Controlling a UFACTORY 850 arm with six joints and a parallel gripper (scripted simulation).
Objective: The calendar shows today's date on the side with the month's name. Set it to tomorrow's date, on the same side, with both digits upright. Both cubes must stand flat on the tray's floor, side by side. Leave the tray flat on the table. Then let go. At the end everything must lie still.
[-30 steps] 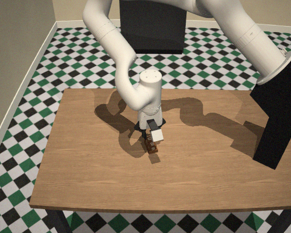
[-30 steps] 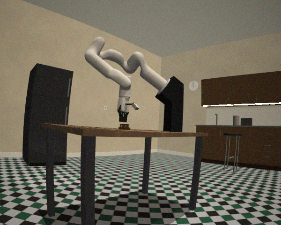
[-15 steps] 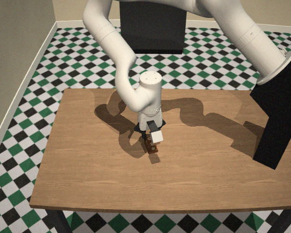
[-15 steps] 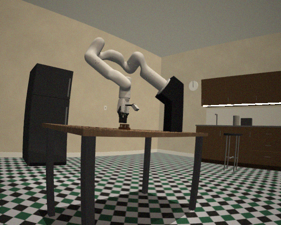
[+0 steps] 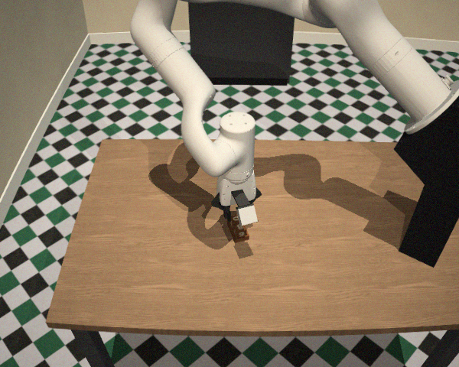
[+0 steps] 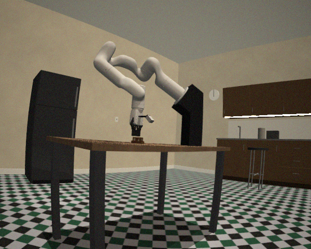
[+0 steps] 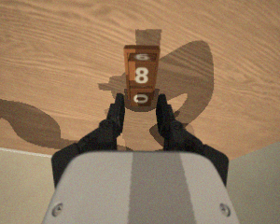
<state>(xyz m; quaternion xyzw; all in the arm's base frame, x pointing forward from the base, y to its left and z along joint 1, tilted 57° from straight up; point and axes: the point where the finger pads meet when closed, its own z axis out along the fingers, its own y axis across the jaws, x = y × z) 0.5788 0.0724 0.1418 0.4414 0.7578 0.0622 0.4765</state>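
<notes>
Right now my hand is 40 mm above the brown calendar cube.
</notes>
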